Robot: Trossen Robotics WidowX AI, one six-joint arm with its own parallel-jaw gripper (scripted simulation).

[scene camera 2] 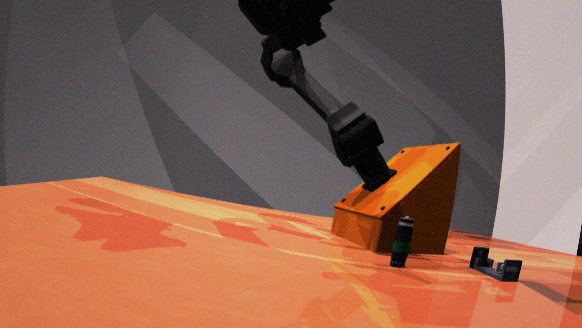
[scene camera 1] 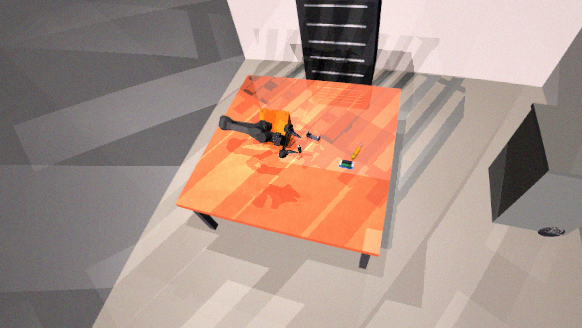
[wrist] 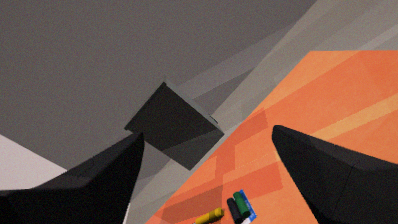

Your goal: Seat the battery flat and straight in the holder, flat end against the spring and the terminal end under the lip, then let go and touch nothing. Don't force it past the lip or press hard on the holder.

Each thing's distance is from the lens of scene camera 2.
battery [scene camera 2: 403, 237]: 0.46 m
